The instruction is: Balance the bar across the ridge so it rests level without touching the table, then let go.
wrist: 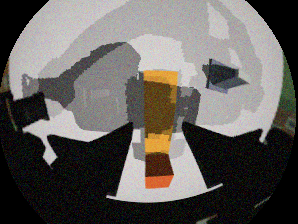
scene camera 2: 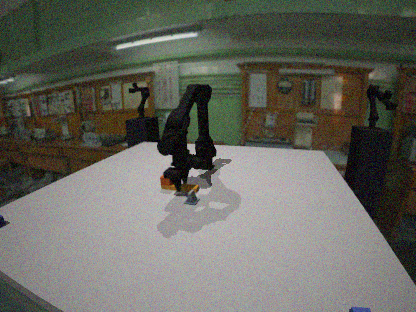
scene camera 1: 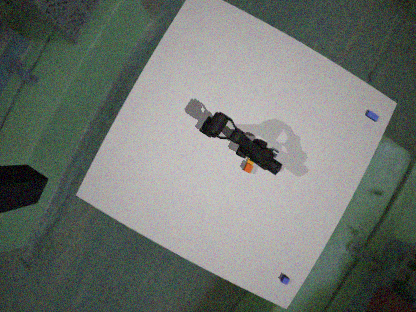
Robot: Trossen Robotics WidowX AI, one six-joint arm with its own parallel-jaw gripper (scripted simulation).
Labels:
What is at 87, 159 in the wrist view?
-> My gripper.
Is my gripper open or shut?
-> Open.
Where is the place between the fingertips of my gripper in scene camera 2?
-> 182, 187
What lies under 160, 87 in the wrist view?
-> A bar.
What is my gripper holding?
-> Nothing.

